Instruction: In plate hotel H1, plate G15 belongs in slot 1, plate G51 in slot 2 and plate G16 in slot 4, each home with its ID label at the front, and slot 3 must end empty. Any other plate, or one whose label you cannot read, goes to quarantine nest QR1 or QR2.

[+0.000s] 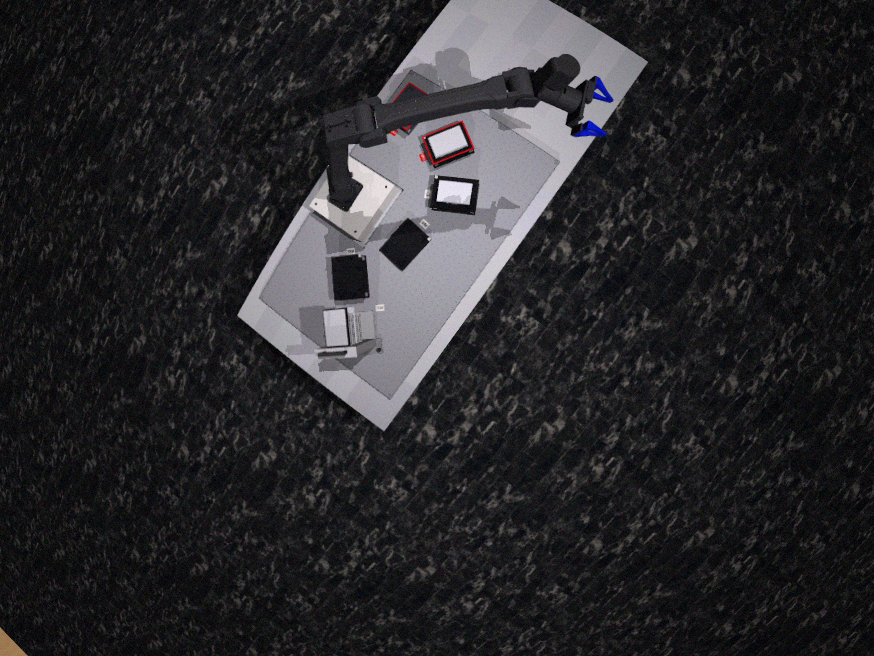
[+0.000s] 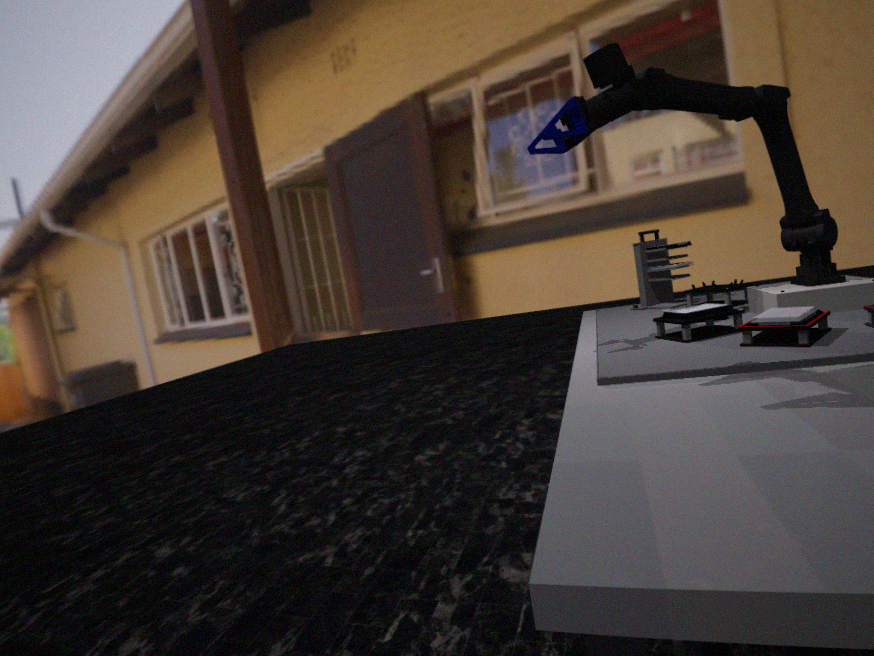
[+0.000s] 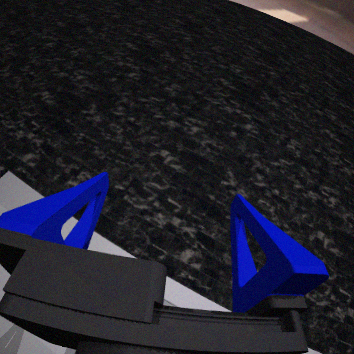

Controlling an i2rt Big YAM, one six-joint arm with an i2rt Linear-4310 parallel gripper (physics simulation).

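Frame: origin at the arm's base, x ahead, y left, z up, level; centimetres.
Seen in the pictures: gripper, fingertip midpoint: (image 1: 608,118) (image 2: 534,144) (image 3: 171,189); arm's base at its link origin: (image 1: 346,193) (image 2: 817,282).
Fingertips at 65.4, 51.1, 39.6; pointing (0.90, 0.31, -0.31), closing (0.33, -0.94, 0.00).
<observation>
Offsets run from my fingertips to a thing's middle, as dx, dy, dz. "*": to the spot under its first point. Level surfaces: height alone.
My gripper (image 1: 608,117) (image 2: 533,149) (image 3: 171,189) is open and empty, high up beyond the table's long edge. The plate hotel H1 {-34.1, -94.4, -31.6} (image 1: 337,352) (image 2: 653,271) stands at the table's far end from the gripper; a pale plate {-36.6, -91.2, -24.3} (image 1: 336,327) shows at its top, and its slot contents are unclear. One white-topped plate {-30.7, -30.1, -40.0} (image 1: 453,192) (image 2: 695,310) lies on a black nest {-30.7, -30.1, -42.7} (image 1: 455,209). Another white-topped plate {-43.8, -14.7, -41.0} (image 1: 447,141) (image 2: 783,315) lies on a red-rimmed nest {-43.8, -14.7, -43.4} (image 1: 453,155). The second red-rimmed nest {* -69.1, -2.9, -41.3} (image 1: 409,86) is partly hidden under the arm. Plate labels are too small to read.
Two black nests {* -37.0, -55.6, -44.6} (image 1: 404,244) {* -46.8, -76.4, -39.7} (image 1: 350,276) stand between the hotel and the plates. The arm's white base plate (image 1: 374,185) sits at the table's long edge. The arm reaches above the red-rimmed nests. A grey mat {dz -45.6} (image 1: 423,310) lies under the nests.
</observation>
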